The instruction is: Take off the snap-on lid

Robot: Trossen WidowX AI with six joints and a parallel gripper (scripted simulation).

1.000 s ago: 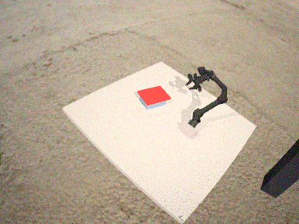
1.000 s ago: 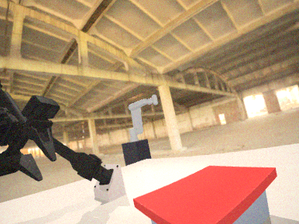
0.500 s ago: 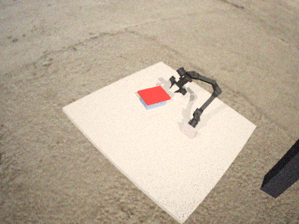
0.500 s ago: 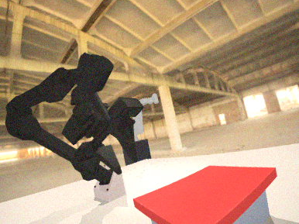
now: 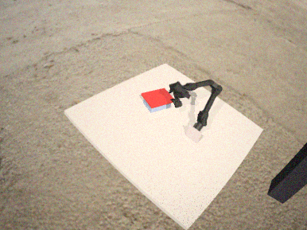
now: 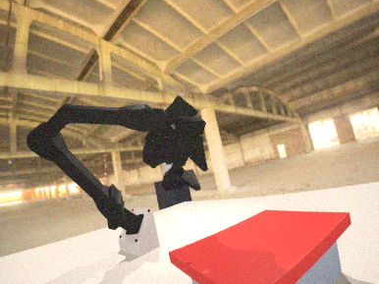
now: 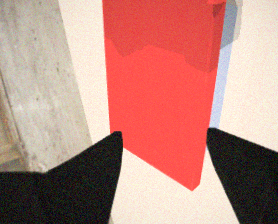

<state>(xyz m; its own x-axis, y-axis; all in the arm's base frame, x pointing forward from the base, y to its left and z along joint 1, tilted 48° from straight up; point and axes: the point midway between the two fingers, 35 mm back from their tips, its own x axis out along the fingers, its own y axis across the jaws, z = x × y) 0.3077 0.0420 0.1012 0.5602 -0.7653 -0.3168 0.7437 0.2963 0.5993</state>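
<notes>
Right now the red lid is 11 cm ahead of my gripper tip, 10 cm below it and 4 cm to the right of it. Also, from my gripper tip: storage box (15 cm below, 11 cm ahead, 4 cm to the right).
</notes>
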